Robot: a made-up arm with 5 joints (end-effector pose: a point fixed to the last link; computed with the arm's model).
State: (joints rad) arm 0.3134 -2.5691 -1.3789 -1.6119 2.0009
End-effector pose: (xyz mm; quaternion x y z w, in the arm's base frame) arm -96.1 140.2 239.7 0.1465 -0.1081 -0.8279 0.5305
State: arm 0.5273 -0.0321 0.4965 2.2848 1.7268
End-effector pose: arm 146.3 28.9 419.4 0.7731 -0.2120 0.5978 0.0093
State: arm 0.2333 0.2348 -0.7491 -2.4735 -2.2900
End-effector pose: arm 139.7 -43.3 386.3 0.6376 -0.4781 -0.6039 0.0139
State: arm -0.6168 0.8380 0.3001 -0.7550 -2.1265
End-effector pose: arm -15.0 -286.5 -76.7 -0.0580 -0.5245 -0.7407 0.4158
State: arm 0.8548 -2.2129 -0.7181 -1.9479 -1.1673
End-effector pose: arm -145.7 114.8 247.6 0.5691 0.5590 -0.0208 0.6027
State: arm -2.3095 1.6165 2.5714 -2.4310 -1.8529
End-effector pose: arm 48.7 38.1 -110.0 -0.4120 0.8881 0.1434 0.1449
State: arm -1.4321 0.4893 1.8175 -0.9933 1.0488
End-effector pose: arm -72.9 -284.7 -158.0 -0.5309 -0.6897 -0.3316 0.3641
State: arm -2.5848 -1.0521 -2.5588 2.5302 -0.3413
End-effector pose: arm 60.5 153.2 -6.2 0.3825 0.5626 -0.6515 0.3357
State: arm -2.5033 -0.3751 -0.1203 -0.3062 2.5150
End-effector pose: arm 221.5 114.5 -256.0 0.2682 0.0843 0.9318 0.2298
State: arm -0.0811 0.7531 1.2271 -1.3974 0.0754
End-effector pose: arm -54.7 -147.4 263.2 0.6895 0.2553 -0.5397 0.4099
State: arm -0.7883 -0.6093 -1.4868 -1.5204 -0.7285
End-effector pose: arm 132.3 -129.7 213.7 -0.8326 0.5245 -0.1505 0.0946
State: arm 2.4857 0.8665 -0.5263 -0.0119 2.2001
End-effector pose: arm -136.4 436.8 98.7 -0.4770 -0.0443 -0.7264 0.4928
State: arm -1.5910 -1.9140 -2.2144 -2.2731 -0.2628
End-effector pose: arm -96.9 -153.4 19.5 -0.0504 0.2586 -0.5146 0.8159
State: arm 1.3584 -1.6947 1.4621 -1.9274 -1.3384
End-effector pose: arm -81.1 118.0 169.7 -0.5666 0.0310 -0.1651 0.8067
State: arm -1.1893 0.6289 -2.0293 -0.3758 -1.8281
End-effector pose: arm 9.2 -439.5 -146.7 0.2694 0.8421 0.4195 0.2059
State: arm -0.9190 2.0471 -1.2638 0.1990 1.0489
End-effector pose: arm -254.6 -155.4 145.9 0.0935 0.3765 -0.8091 0.4414
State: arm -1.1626 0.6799 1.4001 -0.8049 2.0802
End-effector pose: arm -108.6 -267.9 -153.2 -0.4873 -0.5157 -0.5481 0.4430
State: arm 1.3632 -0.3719 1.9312 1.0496 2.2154
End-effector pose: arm 262.1 53.0 298.4 0.2376 -0.4151 0.5258 0.7034
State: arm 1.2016 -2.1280 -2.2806 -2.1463 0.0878
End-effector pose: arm -109.6 142.9 169.1 -0.7813 -0.4000 -0.4359 0.1989
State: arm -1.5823 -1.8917 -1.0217 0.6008 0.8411
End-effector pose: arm 229.4 -190.0 37.6 0.5093 -0.5860 0.3071 0.5505
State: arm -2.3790 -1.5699 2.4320 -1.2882 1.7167
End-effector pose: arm 151.2 -113.3 -161.5 -0.1516 0.7235 0.6721 0.0438
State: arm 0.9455 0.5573 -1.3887 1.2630 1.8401
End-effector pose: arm -151.1 63.1 385.5 -0.2043 -0.2084 -0.7734 0.5628
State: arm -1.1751 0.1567 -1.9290 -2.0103 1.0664
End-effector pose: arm 147.0 -234.2 -22.2 0.3422 -0.6341 0.5404 0.4345
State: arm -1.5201 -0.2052 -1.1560 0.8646 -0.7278
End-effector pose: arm 104.8 -232.6 -327.4 0.1317 -0.5365 -0.5566 0.6205
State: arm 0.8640 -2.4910 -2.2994 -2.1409 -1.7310
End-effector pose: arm -75.1 92.9 354.3 0.7423 0.5501 -0.3823 0.0130
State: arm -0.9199 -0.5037 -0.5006 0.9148 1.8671
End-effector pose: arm 108.7 -425.5 59.3 0.0733 0.5532 0.0255 0.8294
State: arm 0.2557 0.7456 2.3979 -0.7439 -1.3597
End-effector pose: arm -129.8 -94.4 381.7 -0.0148 0.3880 -0.6721 0.6305
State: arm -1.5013 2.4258 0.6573 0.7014 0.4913
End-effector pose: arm -253.9 -273.2 119.4 -0.4683 -0.8621 0.1921 0.0227
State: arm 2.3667 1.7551 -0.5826 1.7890 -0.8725
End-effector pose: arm -242.4 305.4 -131.8 0.6641 0.1425 0.4119 0.6074
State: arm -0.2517 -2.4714 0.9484 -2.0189 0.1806
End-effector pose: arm -51.7 -164.8 251.2 0.0454 0.7881 0.4227 0.4451
